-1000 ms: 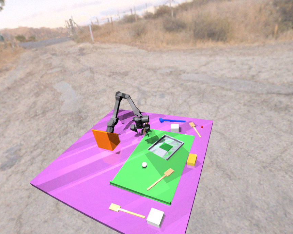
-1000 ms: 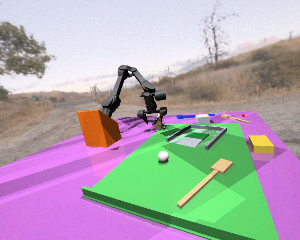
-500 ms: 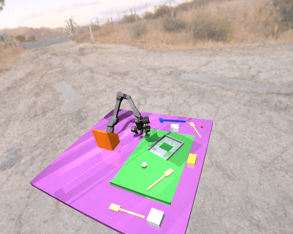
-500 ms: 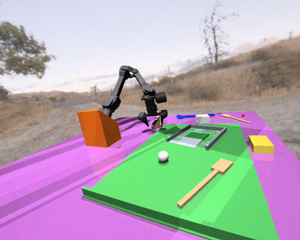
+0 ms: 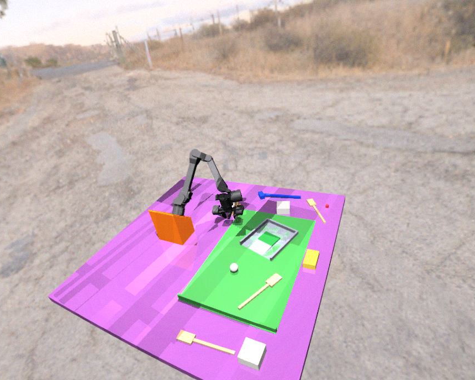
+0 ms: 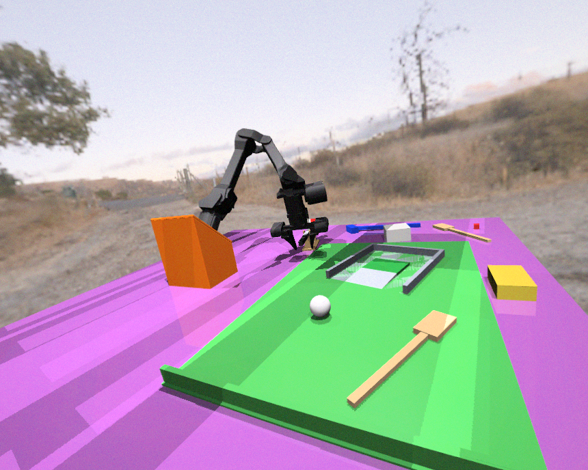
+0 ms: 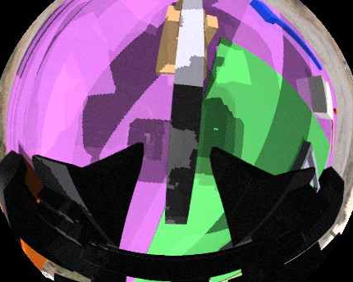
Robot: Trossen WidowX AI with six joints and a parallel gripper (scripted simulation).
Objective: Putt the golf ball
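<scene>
The red putter is 11 cm to the left of my gripper tip, 3 cm behind it and 3 cm above it. From my gripper tip the other things lie so: blue putter: 33 cm to the left, 20 cm ahead, 2 cm below; then green mat: 25 cm ahead, 23 cm to the right, 3 cm below; then white golf ball: 35 cm to the right, 19 cm ahead, 1 cm below.
</scene>
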